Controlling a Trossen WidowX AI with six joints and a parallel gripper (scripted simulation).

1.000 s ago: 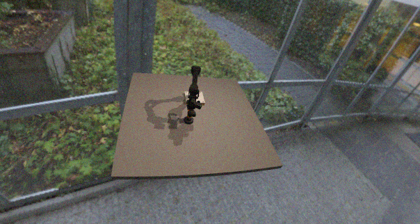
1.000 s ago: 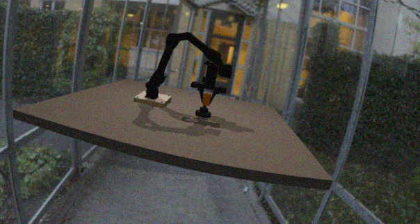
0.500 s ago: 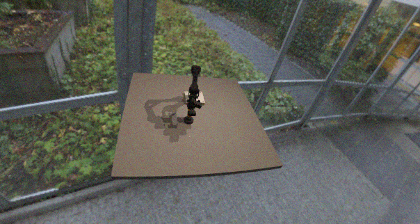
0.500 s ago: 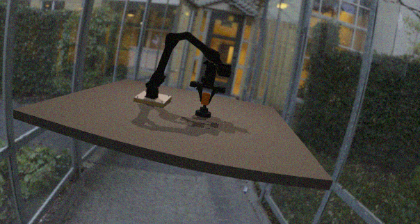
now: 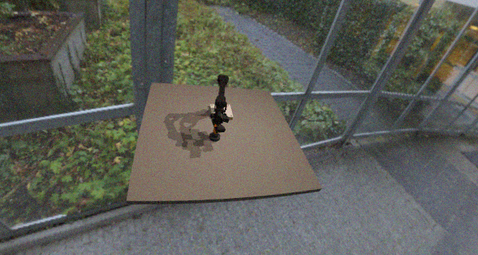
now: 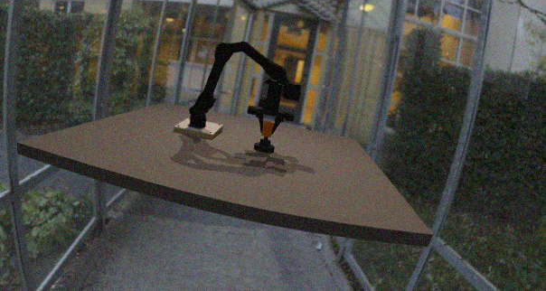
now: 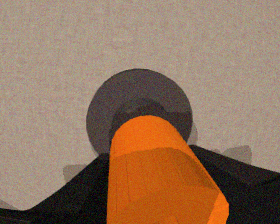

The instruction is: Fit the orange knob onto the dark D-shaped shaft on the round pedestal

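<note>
Now: gripper tip 2 cm below the orange knob. The rest, counted from my gripper tip: dark round pedestal: 4 cm below.
</note>
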